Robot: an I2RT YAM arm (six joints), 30 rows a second.
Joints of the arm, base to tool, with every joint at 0 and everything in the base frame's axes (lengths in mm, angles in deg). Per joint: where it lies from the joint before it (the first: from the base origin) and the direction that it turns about. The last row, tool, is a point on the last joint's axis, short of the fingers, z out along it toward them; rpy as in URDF.
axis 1: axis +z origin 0 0 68
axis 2: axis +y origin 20 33.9 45.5
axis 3: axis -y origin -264 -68.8 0
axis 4: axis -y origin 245 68.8 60
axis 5: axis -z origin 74 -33.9 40.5
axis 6: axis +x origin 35.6 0 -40.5
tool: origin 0 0 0 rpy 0 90 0
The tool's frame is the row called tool.
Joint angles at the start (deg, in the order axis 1, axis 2, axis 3, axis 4, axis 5, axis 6): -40.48 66.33 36.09 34.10 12.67 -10.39
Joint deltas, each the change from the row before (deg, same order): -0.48 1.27 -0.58 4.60 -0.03 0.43; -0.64 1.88 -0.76 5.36 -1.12 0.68; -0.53 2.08 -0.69 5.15 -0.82 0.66; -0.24 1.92 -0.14 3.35 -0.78 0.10; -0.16 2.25 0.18 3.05 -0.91 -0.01; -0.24 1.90 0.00 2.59 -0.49 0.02
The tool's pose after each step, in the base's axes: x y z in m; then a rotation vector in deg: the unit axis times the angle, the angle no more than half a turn. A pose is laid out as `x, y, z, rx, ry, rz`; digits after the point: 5 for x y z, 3 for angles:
0.19641, -0.18081, 0.29077, 33.459, 80.432, -50.362
0.19751, -0.18487, 0.28813, 32.803, 77.525, -49.904
0.19885, -0.18877, 0.28452, 32.309, 74.957, -49.552
0.20148, -0.19208, 0.28136, 31.539, 73.758, -49.323
0.20540, -0.19598, 0.27781, 30.605, 72.961, -49.006
0.20787, -0.19947, 0.27379, 30.172, 72.335, -48.971

